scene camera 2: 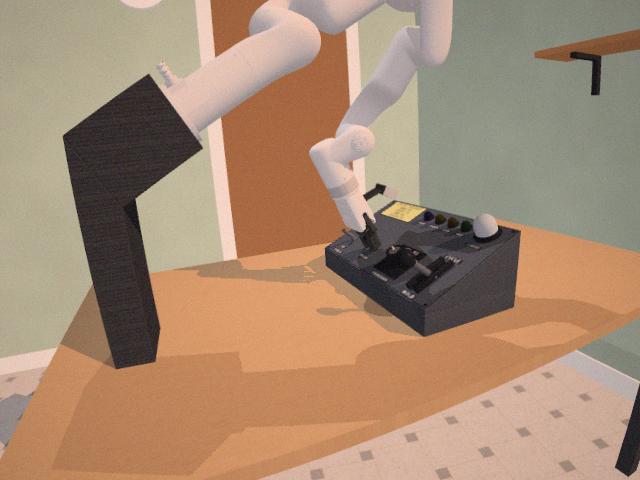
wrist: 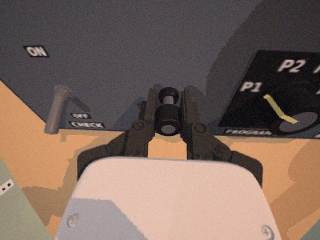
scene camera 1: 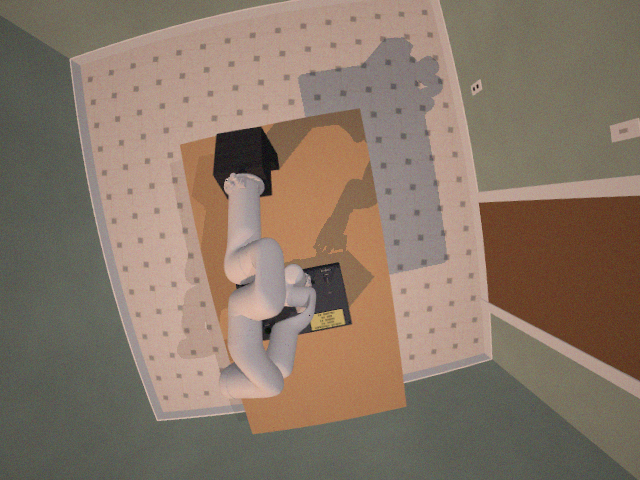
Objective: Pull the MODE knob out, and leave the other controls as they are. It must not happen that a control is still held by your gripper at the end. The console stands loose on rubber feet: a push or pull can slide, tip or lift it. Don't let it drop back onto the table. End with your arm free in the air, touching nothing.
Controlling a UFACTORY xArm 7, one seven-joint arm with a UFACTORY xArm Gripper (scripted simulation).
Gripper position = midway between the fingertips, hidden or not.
Observation:
I see my gripper (wrist: pixel 168 100) and a dark grey console (scene camera 2: pixel 477 278).
The dark grey console is seen too in the wrist view (wrist: pixel 104 65) and in scene camera 1 (scene camera 1: pixel 331 310).

